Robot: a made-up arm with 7 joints. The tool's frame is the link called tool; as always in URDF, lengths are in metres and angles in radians. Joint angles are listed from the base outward.
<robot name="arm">
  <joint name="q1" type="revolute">
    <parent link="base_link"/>
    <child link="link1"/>
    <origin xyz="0.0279 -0.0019 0.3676" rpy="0 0 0"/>
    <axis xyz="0 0 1"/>
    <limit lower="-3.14" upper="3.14"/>
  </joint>
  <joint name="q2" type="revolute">
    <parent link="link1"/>
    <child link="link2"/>
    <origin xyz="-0.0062 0.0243 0.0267" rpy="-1.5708 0 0"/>
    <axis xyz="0 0 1"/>
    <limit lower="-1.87" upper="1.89"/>
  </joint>
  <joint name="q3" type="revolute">
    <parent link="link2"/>
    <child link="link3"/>
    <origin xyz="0.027 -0.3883 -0.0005" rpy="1.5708 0 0"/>
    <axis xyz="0 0 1"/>
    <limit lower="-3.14" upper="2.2"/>
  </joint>
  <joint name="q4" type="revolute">
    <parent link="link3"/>
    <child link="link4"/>
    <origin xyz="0.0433 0.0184 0.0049" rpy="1.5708 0 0"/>
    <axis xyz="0 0 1"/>
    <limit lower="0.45" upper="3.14"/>
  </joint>
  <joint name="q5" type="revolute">
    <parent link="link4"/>
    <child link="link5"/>
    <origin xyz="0.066 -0.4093 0.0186" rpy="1.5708 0 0"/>
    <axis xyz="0 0 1"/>
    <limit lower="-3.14" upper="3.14"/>
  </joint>
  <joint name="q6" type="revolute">
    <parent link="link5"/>
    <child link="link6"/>
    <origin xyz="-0.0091 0.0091 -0.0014" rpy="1.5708 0 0"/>
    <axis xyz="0 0 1"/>
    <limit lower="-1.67" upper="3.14"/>
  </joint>
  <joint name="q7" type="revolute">
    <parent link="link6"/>
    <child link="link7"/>
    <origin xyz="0.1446 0.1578 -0.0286" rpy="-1.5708 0 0"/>
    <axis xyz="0 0 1"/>
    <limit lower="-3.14" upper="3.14"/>
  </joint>
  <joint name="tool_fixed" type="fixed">
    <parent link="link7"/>
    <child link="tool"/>
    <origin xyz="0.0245 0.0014 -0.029" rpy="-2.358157 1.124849 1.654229"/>
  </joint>
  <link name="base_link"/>
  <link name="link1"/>
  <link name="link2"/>
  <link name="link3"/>
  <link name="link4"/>
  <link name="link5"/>
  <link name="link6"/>
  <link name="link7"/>
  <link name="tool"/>
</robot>
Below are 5 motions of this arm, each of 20 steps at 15 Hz.
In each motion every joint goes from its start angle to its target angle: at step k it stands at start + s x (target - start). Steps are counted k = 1, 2, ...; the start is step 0. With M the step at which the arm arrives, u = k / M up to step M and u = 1 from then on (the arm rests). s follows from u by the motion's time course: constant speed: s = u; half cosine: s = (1 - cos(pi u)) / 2; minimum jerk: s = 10 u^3 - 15 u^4 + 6 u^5.
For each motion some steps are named. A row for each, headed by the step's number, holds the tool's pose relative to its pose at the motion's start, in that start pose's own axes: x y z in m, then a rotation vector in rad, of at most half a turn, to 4 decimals.
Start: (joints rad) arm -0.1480 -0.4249 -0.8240 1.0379 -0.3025 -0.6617 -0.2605
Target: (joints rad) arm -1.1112 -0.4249 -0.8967 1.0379 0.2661 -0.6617 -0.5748
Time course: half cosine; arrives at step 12
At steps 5, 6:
5: 0.1549 -0.0841 -0.0794 0.0606 -0.2567 0.4125
6: 0.2196 -0.0957 -0.1004 0.0832 -0.3513 0.5528

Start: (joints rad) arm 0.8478 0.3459 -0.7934 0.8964 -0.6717 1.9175 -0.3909
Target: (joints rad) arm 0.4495 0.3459 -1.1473 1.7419 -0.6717 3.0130 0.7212
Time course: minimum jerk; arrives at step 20
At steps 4, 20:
4: 0.0041 -0.0289 -0.0048 -0.1053 0.0320 -0.0499
20: -0.1000 -0.4418 0.1230 -1.7415 0.9029 -0.1974

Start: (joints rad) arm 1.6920 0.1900 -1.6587 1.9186 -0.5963 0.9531 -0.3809
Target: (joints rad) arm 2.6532 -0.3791 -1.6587 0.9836 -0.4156 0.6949 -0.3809
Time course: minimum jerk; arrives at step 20
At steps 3, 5, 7, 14, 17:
3: -0.0105 0.0055 0.0058 0.0103 0.0213 -0.0311
5: -0.0404 0.0247 0.0250 0.0429 0.0845 -0.1200
7: -0.0884 0.0687 0.0667 0.1083 0.1979 -0.2681
14: -0.1680 0.3266 0.4189 0.5530 0.7954 -0.8264
17: -0.1469 0.3618 0.5291 0.6855 0.9461 -0.9120

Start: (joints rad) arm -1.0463 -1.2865 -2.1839 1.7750 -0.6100 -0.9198 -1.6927
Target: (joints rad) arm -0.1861 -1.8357 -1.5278 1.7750 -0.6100 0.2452 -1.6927
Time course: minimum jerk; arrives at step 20
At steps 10, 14, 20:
10: -0.1635 0.4276 -0.0716 -0.2330 0.1149 -0.9520
14: -0.1043 0.7302 -0.1356 -0.2716 0.1816 -1.6105
20: -0.0325 0.8557 -0.1640 -0.2619 0.2061 -1.9256

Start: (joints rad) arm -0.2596 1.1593 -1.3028 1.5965 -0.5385 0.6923 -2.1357
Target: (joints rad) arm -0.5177 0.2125 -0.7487 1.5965 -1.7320 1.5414 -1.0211
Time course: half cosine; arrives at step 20
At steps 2, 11, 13, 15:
2: -0.0050 0.0004 0.0034 -0.0121 -0.0032 -0.0198
11: -0.1132 0.0185 0.1538 -0.5005 0.0616 -0.3263
13: -0.1458 0.0307 0.2203 -0.7115 0.1087 -0.3704
15: -0.1754 0.0474 0.2853 -0.9181 0.1557 -0.3987

